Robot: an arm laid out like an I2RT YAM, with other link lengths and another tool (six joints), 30 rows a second.
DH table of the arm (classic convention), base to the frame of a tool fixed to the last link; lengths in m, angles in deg. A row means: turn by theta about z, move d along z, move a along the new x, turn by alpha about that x. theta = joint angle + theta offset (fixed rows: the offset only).
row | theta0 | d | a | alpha
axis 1 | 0 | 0.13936 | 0.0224 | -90
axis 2 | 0 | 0 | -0.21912 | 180
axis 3 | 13.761 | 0 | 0.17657 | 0
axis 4 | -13.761 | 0.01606 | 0.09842 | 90
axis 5 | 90 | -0.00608 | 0 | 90
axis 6 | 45 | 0.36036 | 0.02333 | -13.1
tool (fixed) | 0 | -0.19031 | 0 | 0
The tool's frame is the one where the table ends.
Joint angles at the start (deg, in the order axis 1, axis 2, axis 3, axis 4, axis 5, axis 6):
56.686 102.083 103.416 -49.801 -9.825 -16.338
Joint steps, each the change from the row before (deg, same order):
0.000 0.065 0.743 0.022 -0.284 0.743
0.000 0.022 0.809 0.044 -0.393 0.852
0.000 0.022 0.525 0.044 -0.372 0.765
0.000 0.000 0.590 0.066 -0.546 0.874
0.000 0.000 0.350 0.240 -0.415 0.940
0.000 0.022 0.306 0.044 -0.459 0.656
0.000 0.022 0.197 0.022 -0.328 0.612
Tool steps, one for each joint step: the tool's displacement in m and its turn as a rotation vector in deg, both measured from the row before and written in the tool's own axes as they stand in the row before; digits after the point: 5 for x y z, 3 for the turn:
-0.00266 -0.00252 -0.00249 0.465 -0.709 0.474
-0.00333 -0.00272 -0.00297 0.514 -0.888 0.516
-0.00237 -0.00154 -0.00173 0.273 -0.729 0.512
-0.00315 -0.00160 -0.00198 0.264 -0.950 0.546
-0.00236 -0.00139 -0.00130 0.266 -0.829 0.650
-0.00194 -0.00045 -0.00064 0.017 -0.678 0.445
-0.00116 -0.00011 -0.00029 -0.023 -0.499 0.469

